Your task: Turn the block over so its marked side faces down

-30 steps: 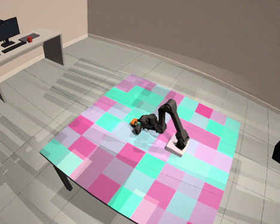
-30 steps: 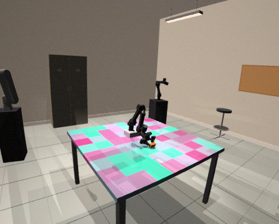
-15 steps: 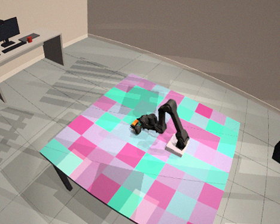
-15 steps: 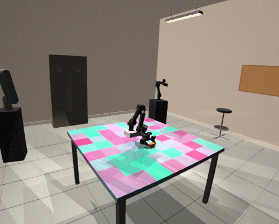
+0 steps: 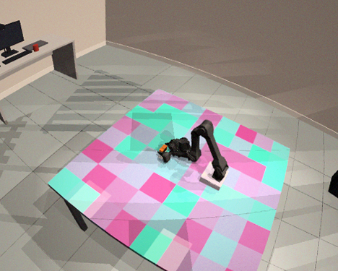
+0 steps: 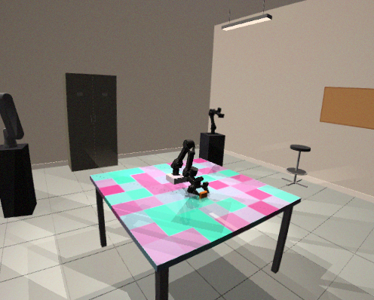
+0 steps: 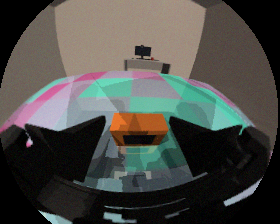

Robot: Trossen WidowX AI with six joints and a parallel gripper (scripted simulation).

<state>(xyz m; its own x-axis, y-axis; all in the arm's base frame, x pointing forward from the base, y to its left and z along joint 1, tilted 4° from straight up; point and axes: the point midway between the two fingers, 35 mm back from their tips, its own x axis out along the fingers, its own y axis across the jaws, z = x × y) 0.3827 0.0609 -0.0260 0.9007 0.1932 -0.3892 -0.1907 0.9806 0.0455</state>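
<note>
Right now my gripper tip is 20 mm past the orange block and 10 mm above it.
</note>
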